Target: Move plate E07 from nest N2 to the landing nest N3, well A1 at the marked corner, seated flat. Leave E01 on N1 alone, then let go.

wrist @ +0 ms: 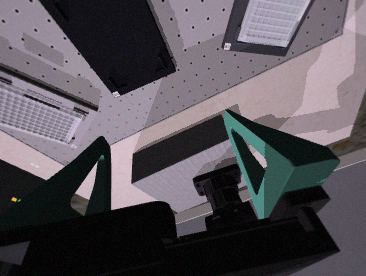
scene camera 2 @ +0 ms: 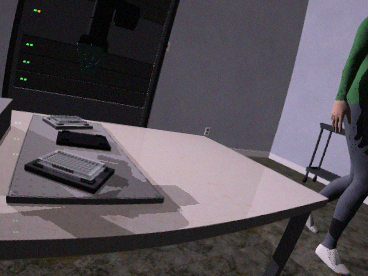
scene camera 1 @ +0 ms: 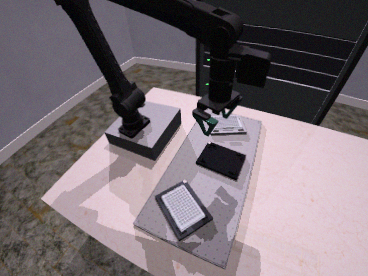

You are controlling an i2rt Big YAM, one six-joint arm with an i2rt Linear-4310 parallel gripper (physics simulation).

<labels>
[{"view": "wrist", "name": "my gripper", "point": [165, 128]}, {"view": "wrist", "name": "black nest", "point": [127, 52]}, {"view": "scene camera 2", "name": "black nest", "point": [66, 138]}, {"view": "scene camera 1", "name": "my gripper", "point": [216, 126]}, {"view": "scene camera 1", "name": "black nest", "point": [227, 162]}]
</labels>
